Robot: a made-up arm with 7 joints.
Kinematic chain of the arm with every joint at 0, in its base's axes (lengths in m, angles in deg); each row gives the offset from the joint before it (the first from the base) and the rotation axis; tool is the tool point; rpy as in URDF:
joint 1: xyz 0 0 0.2 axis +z
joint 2: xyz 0 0 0 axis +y
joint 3: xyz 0 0 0.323 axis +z
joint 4: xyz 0.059 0 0 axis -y
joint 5: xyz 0.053 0 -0.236 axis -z
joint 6: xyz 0 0 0 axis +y
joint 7: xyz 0.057 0 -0.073 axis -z
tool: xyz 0 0 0 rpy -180 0 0
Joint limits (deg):
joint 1: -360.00..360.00
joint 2: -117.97..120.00
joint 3: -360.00..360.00
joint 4: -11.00..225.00
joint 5: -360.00..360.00
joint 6: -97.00..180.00
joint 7: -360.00..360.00
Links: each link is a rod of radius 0.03 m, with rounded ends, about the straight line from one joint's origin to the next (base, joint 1, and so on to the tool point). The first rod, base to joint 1, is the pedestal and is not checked.
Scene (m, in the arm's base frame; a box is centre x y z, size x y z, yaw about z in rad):
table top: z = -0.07
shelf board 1: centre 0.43 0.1 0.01 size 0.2 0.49 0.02 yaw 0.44
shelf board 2: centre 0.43 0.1 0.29 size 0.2 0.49 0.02 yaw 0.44
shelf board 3: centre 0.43 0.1 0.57 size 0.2 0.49 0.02 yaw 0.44
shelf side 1: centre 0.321 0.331 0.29 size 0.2 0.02 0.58 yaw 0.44
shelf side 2: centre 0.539 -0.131 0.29 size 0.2 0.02 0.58 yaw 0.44
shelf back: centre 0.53 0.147 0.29 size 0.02 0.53 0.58 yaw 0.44
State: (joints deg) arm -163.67 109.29 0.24 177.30 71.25 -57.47 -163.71
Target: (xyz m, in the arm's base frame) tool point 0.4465 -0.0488 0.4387
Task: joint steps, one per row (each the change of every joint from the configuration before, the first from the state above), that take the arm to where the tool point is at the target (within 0.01 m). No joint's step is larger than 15 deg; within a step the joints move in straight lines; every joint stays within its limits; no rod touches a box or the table.
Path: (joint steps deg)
1: -3.37 -14.00 -2.01 4.77 -3.11 -1.93 0.00
2: -3.36 -13.99 -2.02 4.77 -3.11 -1.93 0.00
3: -3.37 -14.00 -2.01 4.77 -3.11 -1.92 0.00
4: -3.36 -13.99 -2.01 4.77 -3.11 -1.93 0.00
5: -3.37 -14.00 -2.02 4.77 -3.11 -1.93 0.00
6: -3.36 -13.99 -2.01 4.77 -3.11 -1.93 0.00
7: -3.37 -14.00 -2.01 4.77 -3.11 -1.93 0.00
8: -3.37 -13.99 -2.01 4.77 -3.11 -1.92 0.00
9: -3.36 -14.00 -2.02 4.77 -3.11 -1.93 0.00
10: -3.37 -13.99 -2.01 4.77 -3.11 -1.93 0.00
11: 2.65 -3.23 1.36 -3.28 5.17 12.38 0.00
12: 2.65 -3.23 1.35 -3.28 5.17 12.38 0.00
13: 2.65 -3.24 1.36 -3.28 5.17 12.38 0.00

